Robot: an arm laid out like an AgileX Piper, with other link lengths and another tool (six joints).
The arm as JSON. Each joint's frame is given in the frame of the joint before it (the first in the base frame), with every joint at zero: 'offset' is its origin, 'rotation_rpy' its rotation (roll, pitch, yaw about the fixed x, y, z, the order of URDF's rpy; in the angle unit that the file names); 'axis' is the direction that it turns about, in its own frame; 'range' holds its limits. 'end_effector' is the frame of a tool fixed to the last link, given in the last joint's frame.
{
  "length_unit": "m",
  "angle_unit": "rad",
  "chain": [
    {
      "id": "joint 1",
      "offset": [
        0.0,
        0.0,
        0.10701
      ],
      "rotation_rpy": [
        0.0,
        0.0,
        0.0
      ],
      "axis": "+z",
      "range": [
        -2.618,
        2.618
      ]
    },
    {
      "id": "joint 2",
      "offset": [
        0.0,
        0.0,
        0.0
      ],
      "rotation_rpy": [
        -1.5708,
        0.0,
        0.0
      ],
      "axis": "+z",
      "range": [
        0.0,
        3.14
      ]
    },
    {
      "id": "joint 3",
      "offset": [
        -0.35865,
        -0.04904,
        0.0
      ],
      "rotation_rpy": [
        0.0,
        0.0,
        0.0
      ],
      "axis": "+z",
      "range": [
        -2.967,
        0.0
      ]
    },
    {
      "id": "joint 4",
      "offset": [
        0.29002,
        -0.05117,
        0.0
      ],
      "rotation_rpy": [
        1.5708,
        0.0,
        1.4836
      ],
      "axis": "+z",
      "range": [
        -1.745,
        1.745
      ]
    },
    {
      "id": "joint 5",
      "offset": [
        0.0,
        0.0,
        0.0
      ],
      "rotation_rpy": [
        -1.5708,
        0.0,
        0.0
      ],
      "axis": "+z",
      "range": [
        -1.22,
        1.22
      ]
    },
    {
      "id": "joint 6",
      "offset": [
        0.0,
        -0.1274,
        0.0
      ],
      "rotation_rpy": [
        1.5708,
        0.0,
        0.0
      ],
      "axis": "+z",
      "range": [
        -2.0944,
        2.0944
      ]
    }
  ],
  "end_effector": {
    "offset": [
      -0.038,
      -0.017,
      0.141
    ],
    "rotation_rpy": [
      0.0,
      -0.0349,
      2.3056
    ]
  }
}
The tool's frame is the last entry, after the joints.
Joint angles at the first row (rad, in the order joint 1, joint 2, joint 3, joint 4, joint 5, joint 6):
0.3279 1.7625 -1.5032 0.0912 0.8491 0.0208
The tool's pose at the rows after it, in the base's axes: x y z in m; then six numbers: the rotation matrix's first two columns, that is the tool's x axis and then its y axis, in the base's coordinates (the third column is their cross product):
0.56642, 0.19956, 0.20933, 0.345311, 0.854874, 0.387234, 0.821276, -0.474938, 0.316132
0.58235, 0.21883, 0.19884, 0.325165, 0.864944, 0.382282, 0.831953, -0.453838, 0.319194
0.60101, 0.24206, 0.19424, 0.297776, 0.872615, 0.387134, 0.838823, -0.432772, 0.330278
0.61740, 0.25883, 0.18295, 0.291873, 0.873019, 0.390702, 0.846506, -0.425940, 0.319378
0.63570, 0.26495, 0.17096, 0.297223, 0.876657, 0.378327, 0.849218, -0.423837, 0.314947
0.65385, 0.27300, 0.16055, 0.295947, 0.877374, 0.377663, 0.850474, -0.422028, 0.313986
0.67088, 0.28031, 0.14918, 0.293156, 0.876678, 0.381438, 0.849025, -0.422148, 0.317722
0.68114, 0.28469, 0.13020, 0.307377, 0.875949, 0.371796, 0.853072, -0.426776, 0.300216
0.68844, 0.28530, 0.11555, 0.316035, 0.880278, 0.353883, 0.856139, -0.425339, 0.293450
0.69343, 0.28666, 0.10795, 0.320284, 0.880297, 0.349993, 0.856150, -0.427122, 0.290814
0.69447, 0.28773, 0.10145, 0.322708, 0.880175, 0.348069, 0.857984, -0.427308, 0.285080
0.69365, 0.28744, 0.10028, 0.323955, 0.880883, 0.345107, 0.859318, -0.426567, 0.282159
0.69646, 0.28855, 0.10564, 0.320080, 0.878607, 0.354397, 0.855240, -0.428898, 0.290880
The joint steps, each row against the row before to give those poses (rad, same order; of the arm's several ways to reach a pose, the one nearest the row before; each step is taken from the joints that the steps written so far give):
0.0128 0.0565 -0.0647 0.0001 0.0129 -0.0058
0.0223 0.0663 -0.0647 -0.0058 0.0000 0.0000
0.0244 0.0711 -0.0887 -0.0045 0.0047 0.0000
0.0107 0.0734 -0.0864 0.0101 0.0188 0.0000
0.0000 0.0751 -0.0969 -0.0096 0.0354 0.0067
0.0000 0.0728 -0.0962 0.0000 0.0248 0.0000
0.0000 0.0668 -0.0823 0.0000 0.0094 0.0000
0.0000 0.0659 -0.0743 0.0000 0.0296 0.0105
0.0000 0.0506 -0.0607 -0.0116 0.0297 0.0074
0.0000 0.0298 -0.0364 -0.0030 0.0115 0.0046
0.0000 0.0127 -0.0067 0.0027 0.0000 0.0000
0.0000 0.0007 0.0000 0.0000 0.0040 0.0000
0.0000 0.0000 -0.0104 0.0000 -0.0039 0.0006

